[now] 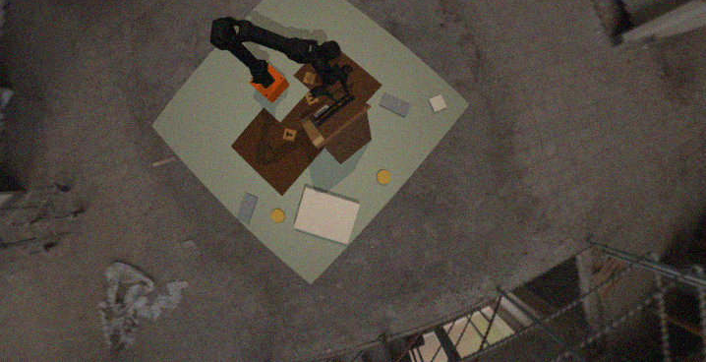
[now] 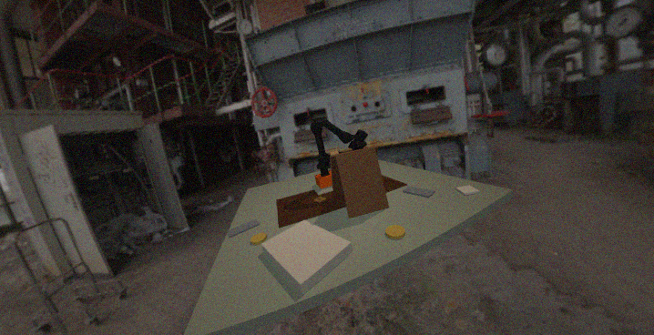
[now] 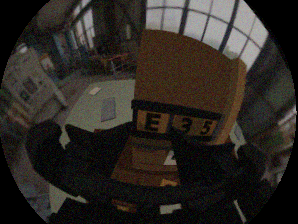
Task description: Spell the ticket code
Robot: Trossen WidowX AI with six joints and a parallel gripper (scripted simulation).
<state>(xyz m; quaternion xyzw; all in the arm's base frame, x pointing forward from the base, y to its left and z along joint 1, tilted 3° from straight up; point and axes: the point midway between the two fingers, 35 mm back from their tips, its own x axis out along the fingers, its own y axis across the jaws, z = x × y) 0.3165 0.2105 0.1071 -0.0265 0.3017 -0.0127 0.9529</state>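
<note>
Now: the white ticket 10 cm to the right of my gripper tip, 10 cm below it and 4 cm behind it. The rest, counted from my gripper tip: tan tile (27 cm behind, 17 cm below, 6 cm to the left); white slab (40 cm to the right, 35 cm ahead, 15 cm below); brown mat (17 cm to the right, 17 cm below, 14 cm behind).
</note>
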